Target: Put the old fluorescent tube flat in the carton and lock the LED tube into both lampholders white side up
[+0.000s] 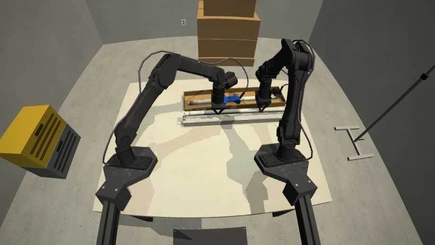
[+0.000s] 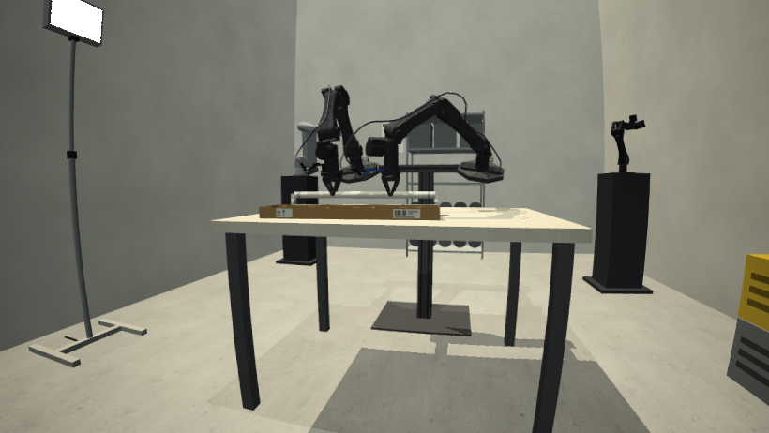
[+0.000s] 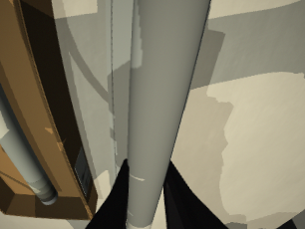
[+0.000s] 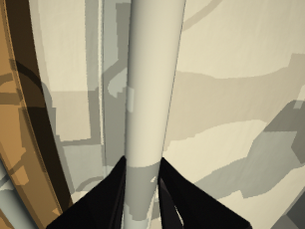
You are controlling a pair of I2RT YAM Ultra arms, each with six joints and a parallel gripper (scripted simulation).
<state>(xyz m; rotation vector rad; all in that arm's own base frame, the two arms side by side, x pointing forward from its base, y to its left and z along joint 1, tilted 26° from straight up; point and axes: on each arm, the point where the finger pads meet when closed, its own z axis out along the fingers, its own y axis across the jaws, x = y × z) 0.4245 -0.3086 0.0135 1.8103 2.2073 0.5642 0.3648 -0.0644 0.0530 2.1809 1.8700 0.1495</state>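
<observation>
The LED tube is 12 cm to the left of my right hand, 1 cm below it and 1 cm behind it. The rest, counted from my right hand: old fluorescent tube 14 cm ahead, 12 cm to the left, 7 cm below; then white light fixture 12 cm to the left, 3 cm below, 1 cm behind; then brown carton 15 cm ahead, 12 cm to the left, 6 cm below.
The LED tube is 120 mm to the right of my left hand. The rest, counted from my left hand: old fluorescent tube: 150 mm ahead, 120 mm to the right, 60 mm below; white light fixture: 120 mm to the right, 30 mm below; brown carton: 160 mm ahead, 120 mm to the right, 60 mm below.
</observation>
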